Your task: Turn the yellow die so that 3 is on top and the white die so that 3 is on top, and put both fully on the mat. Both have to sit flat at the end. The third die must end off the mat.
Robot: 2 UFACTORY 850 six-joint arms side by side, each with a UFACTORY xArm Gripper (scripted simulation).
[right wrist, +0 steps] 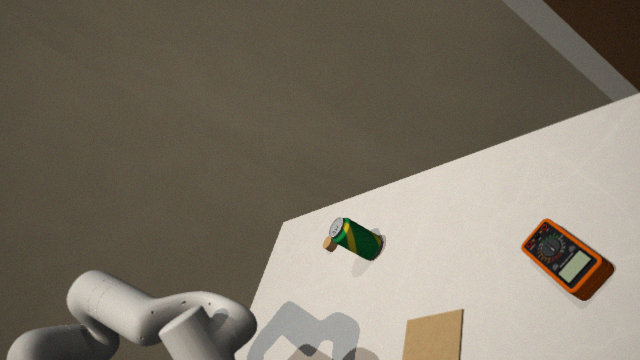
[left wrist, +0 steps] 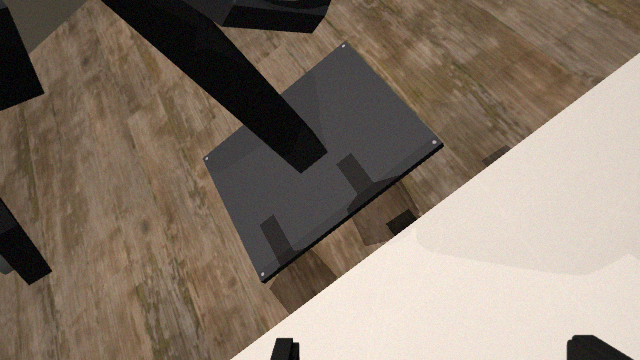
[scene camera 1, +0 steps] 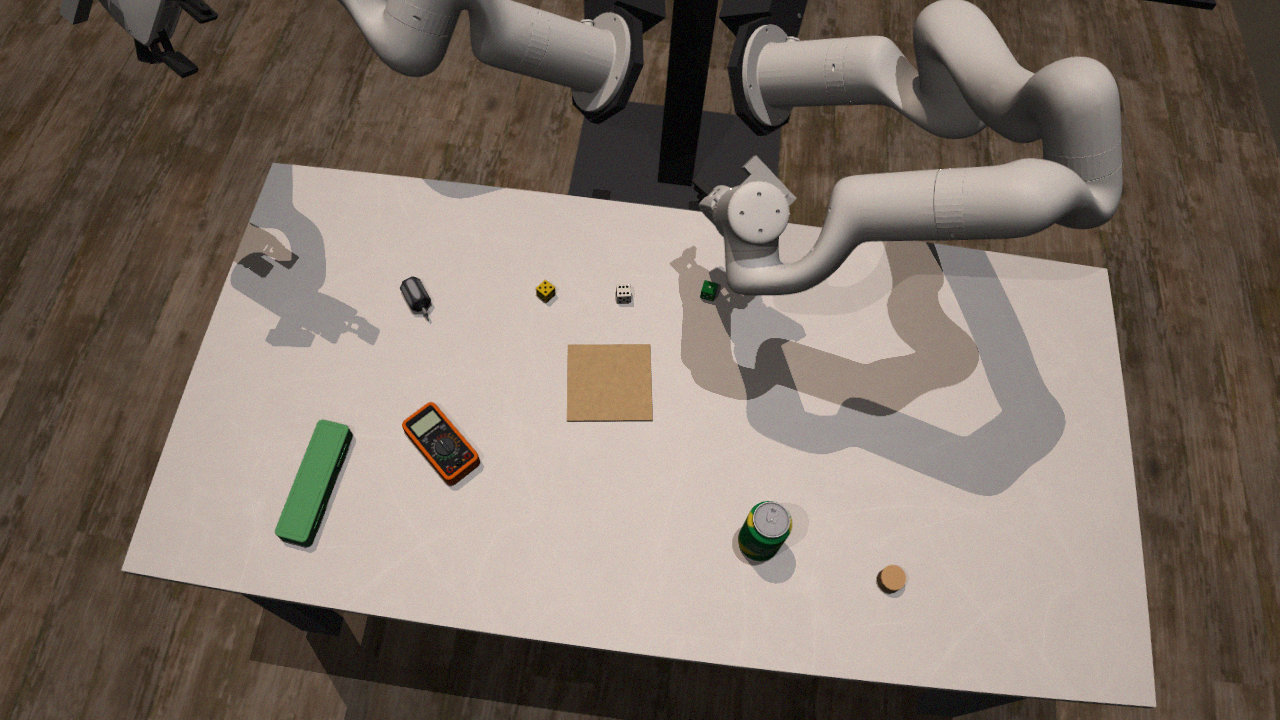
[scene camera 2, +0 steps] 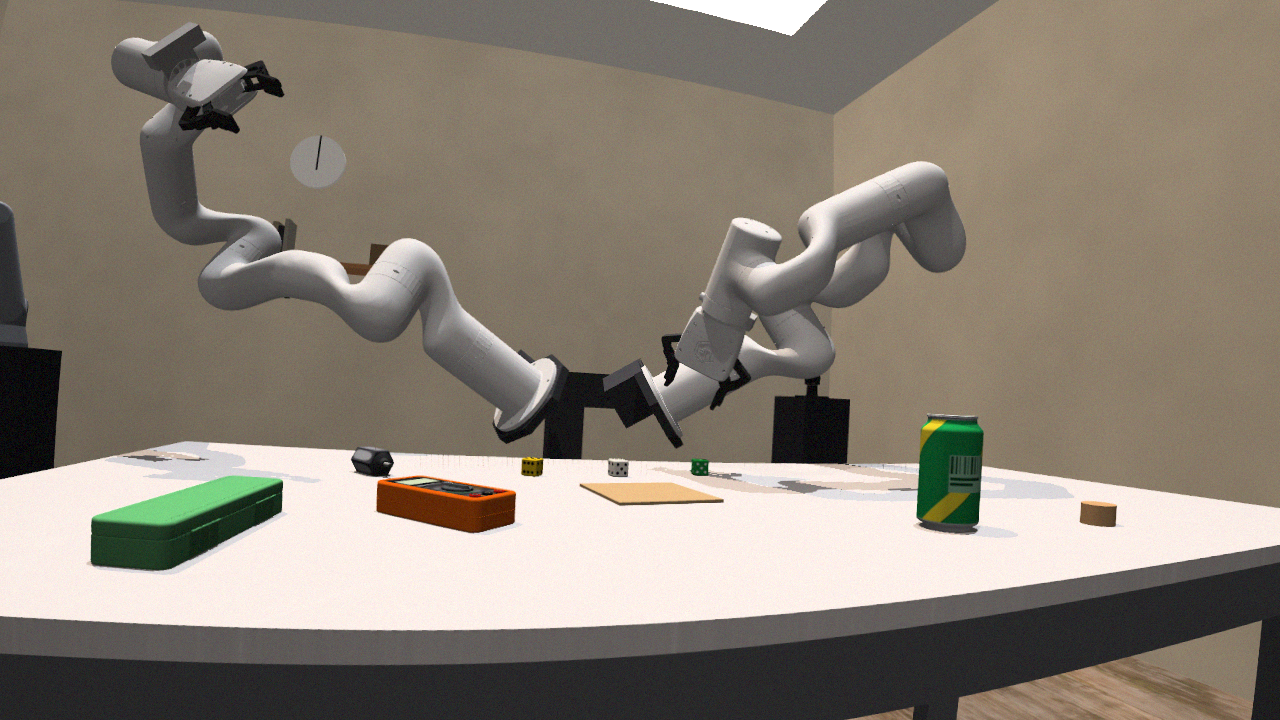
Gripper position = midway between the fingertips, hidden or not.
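Tan mat (scene camera 1: 605, 382), (scene camera 2: 623, 494); out of frame in the left wrist view. Green case (scene camera 2: 160, 533), (scene camera 1: 306, 503); out of frame in the right wrist view. Dark faceted object (scene camera 2: 373, 461), (scene camera 1: 412, 288). Wooden disc (scene camera 2: 1094, 513). Left gripper (scene camera 2: 690, 395). Right gripper (scene camera 2: 257, 105).
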